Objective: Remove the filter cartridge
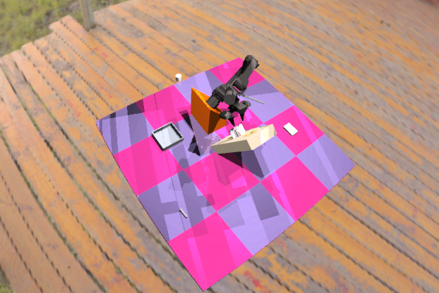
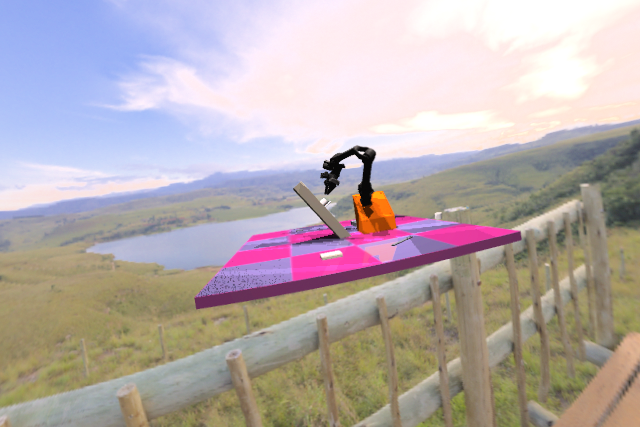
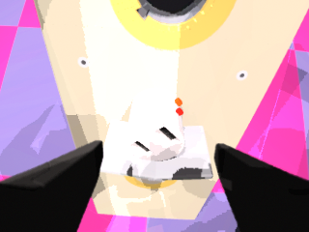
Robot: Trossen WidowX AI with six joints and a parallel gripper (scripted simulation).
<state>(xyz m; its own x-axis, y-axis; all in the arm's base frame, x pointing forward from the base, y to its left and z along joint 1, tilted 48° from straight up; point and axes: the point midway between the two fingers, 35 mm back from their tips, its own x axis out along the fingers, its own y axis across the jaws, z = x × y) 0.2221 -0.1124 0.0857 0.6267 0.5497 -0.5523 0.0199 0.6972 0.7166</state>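
The round filter cartridge lies 20 mm ahead of my gripper tip and 50 mm below it. Also, from my gripper tip: white block (120 mm ahead, 440 mm to the left, 270 mm below); then grey square tray (330 mm behind, 260 mm to the right, 260 mm below); then short stick (150 mm ahead, 490 mm to the right, 270 mm below).
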